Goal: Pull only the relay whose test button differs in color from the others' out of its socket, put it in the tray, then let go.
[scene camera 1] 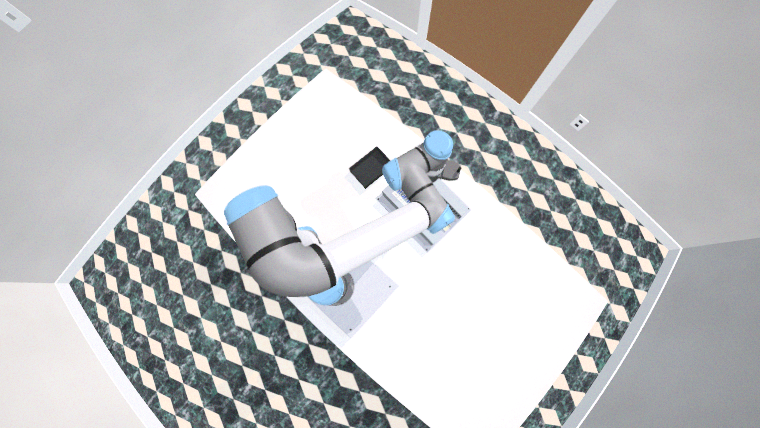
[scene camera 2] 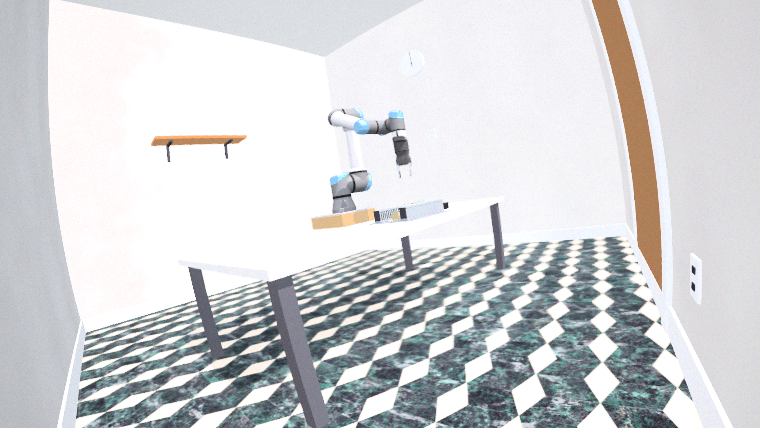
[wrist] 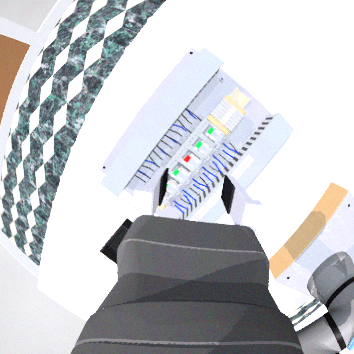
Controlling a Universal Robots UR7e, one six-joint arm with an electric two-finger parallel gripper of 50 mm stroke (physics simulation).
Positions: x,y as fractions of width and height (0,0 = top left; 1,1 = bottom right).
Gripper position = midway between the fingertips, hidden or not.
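Note:
There is my gripper (wrist: 0.55,0.52), visible to me from the wrist. I can also see a grey panel (wrist: 0.61,0.26).

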